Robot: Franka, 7 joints.
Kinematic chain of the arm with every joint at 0, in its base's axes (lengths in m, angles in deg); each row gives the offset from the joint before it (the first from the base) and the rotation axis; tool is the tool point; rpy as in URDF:
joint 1: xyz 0 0 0.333 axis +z
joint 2: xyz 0 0 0 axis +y
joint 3: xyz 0 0 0.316 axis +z
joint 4: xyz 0.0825 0 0 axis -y
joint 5: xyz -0.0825 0 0.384 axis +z
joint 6: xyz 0 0 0 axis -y
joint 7: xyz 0.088 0 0 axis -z
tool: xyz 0 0 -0.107 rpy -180 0 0
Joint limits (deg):
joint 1: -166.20..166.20
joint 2: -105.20..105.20
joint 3: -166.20..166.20
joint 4: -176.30..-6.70
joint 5: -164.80..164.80
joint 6: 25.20..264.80
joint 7: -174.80..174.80
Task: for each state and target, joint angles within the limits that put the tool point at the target. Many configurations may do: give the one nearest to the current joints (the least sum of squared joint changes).
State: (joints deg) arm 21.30 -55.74 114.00 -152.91 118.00 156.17 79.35
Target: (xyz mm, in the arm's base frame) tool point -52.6 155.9 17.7
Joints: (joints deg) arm 18.83 -60.34 149.86 -162.07 118.34 142.84 79.35
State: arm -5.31 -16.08 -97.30 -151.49 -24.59 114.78 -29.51
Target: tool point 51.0 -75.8 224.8
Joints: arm -5.27 -31.75 -87.20 -175.66 -5.04 72.71 -29.51
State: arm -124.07 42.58 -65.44 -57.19 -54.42 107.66 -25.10
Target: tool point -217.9 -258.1 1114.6
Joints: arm -101.36 17.07 -65.45 -17.32 -57.33 131.22 -25.10
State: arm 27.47 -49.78 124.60 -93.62 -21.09 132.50 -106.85
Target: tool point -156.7 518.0 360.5
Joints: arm 8.55 -45.64 95.80 -121.88 -22.29 118.82 -106.85
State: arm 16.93 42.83 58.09 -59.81 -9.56 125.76 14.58
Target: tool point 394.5 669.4 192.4
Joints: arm 28.91 70.80 48.80 -64.84 -10.09 128.40 14.58
